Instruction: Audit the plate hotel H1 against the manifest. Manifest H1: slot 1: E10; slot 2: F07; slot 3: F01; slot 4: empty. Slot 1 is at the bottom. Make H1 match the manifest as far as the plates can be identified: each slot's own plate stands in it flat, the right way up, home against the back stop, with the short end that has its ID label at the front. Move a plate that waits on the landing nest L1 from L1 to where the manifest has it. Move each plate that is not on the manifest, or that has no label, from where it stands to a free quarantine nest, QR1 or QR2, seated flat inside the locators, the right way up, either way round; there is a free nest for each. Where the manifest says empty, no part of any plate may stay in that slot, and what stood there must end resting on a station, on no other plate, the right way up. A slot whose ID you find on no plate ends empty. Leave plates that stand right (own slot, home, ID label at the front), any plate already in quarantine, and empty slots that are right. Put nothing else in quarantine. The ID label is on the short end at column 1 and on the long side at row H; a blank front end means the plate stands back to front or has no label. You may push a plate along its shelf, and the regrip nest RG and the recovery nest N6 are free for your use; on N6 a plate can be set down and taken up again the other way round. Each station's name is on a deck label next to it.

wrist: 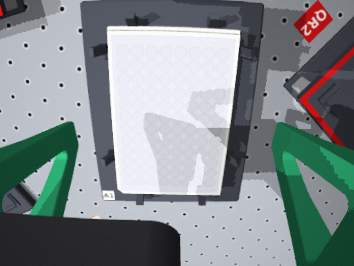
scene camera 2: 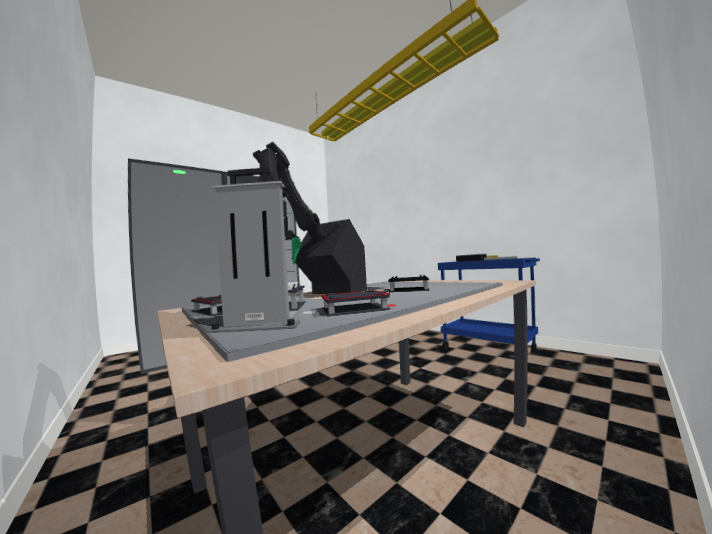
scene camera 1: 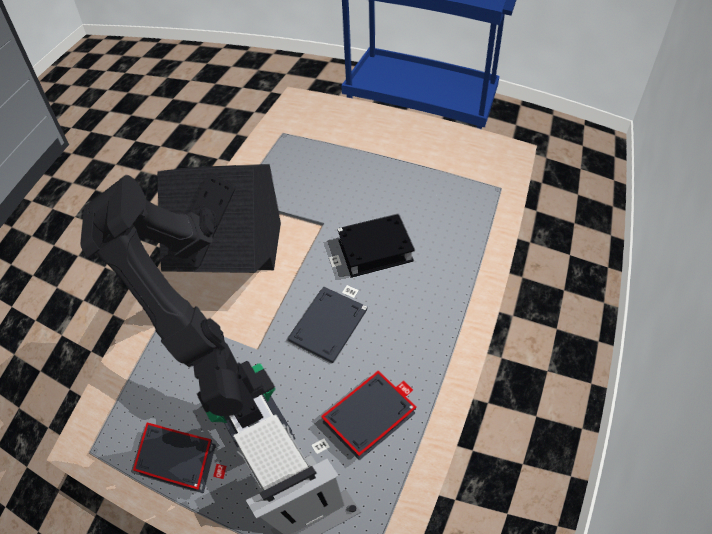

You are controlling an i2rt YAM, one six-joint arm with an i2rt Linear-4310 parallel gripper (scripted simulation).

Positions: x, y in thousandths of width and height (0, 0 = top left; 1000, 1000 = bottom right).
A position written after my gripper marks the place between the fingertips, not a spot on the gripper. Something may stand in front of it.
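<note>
I see my own gripper (scene camera 1: 345, 767), and the wrist view gives me the gripper too (wrist: 496, 502). There is a white well plate (scene camera 1: 380, 847), and there is a white well plate (wrist: 487, 333). I also see a nest N6 (scene camera 1: 463, 604), along with a grey plate hotel H1 (scene camera 2: 356, 548).
</note>
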